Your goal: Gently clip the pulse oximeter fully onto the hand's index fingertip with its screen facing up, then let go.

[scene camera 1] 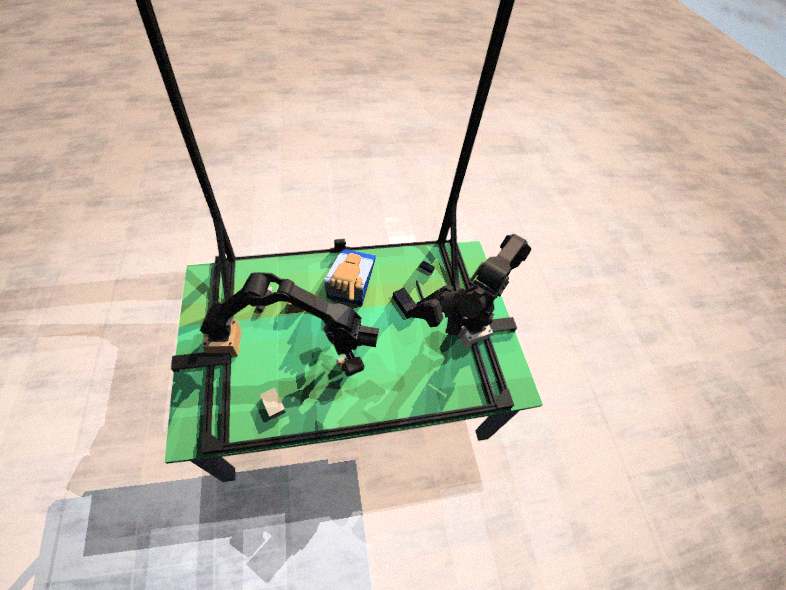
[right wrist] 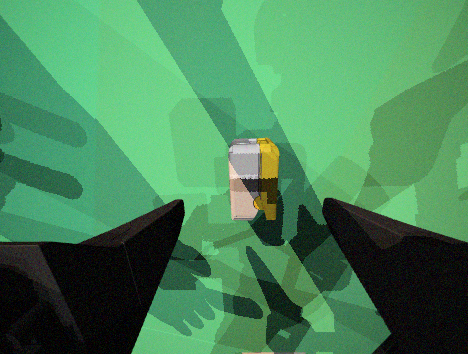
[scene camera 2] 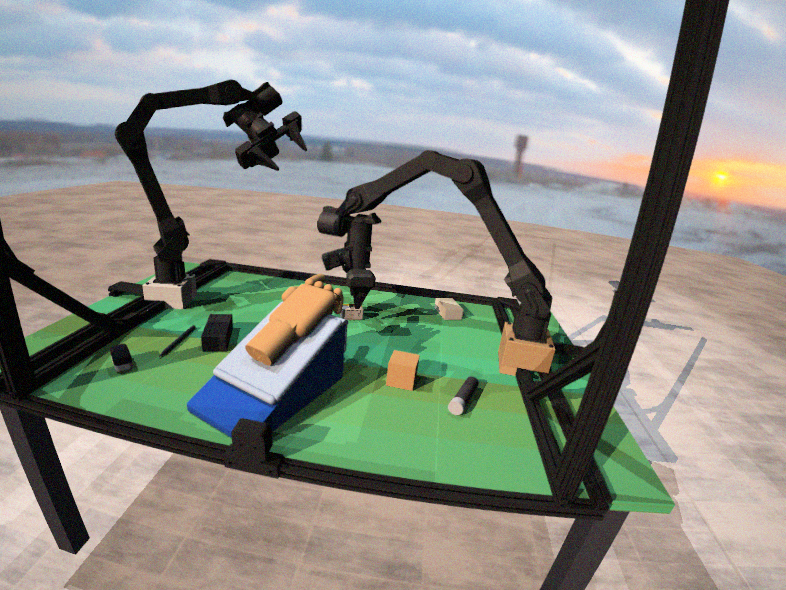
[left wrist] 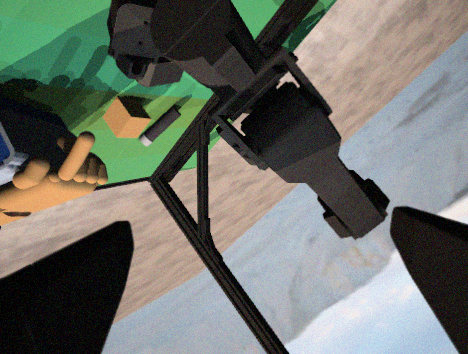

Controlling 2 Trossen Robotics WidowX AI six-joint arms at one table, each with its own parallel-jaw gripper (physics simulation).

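Places are measured from the left arm's base along level axes (x right, y ahead, z up), in metres.
Where they show: left gripper, fingertip midpoint: (scene camera 1: 411, 309) (scene camera 2: 292, 159) (left wrist: 262, 227); right gripper, fingertip midpoint: (scene camera 1: 343, 358) (right wrist: 253, 205) (scene camera 2: 354, 301); left arm's base, link origin: (scene camera 1: 474, 324) (scene camera 2: 169, 279); right arm's base, link origin: (scene camera 1: 219, 332) (scene camera 2: 529, 334).
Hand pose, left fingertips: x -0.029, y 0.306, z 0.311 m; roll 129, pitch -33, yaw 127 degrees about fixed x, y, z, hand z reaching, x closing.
Note:
Things, the pixels of their centre, and the offset from my left fingertips. "spot": a spot on its surface instead.
- pulse oximeter, body centre: (right wrist: 253, 179) (scene camera 2: 351, 311) (scene camera 1: 345, 361) dx +0.071, dy +0.165, dz -0.354 m
- blue base, surface spot: (scene camera 2: 219, 406) spot: dx +0.487, dy -0.044, dz -0.343 m
- orange block, body centre: (scene camera 2: 403, 370) (left wrist: 127, 118) dx +0.353, dy +0.258, dz -0.345 m
- dark cylinder, body centre: (scene camera 2: 464, 394) (left wrist: 160, 126) (scene camera 1: 264, 298) dx +0.413, dy +0.364, dz -0.357 m
- beige block, body centre: (scene camera 2: 448, 308) (scene camera 1: 272, 403) dx +0.013, dy +0.430, dz -0.355 m
- black box, body centre: (scene camera 2: 218, 331) (scene camera 1: 405, 302) dx +0.222, dy -0.124, dz -0.352 m
- pen, body centre: (scene camera 2: 177, 340) dx +0.249, dy -0.204, dz -0.365 m
- small dark object, body centre: (scene camera 2: 121, 357) (scene camera 1: 427, 267) dx +0.349, dy -0.274, dz -0.354 m
The pulse oximeter (scene camera 1: 341, 361) (scene camera 2: 353, 313) (right wrist: 244, 167), white-grey with a yellow half, lies on its side on the green table. My right gripper (right wrist: 253, 205) (scene camera 2: 359, 306) is open and points down low above it; in the right wrist view the oximeter shows between and just beyond the fingertips. My left gripper (scene camera 2: 291, 159) (left wrist: 262, 227) is open and empty, high above the table. The orange hand (scene camera 1: 348, 269) (scene camera 2: 303, 311) (left wrist: 42, 197) rests on a sloped stand with a pale top and blue base (scene camera 2: 219, 406). Its index finger (scene camera 1: 351, 290) (left wrist: 78, 154) sticks out, bare.
An orange block (scene camera 2: 401, 370) (left wrist: 120, 118) and a dark cylinder (scene camera 2: 464, 393) (left wrist: 162, 125) lie beside the stand. A beige block (scene camera 1: 271, 402) (scene camera 2: 450, 308) lies near the table's far edge in scene camera 2. A black box (scene camera 2: 216, 332), a pen (scene camera 2: 177, 341) and a small dark object (scene camera 2: 120, 358) lie left of the stand.

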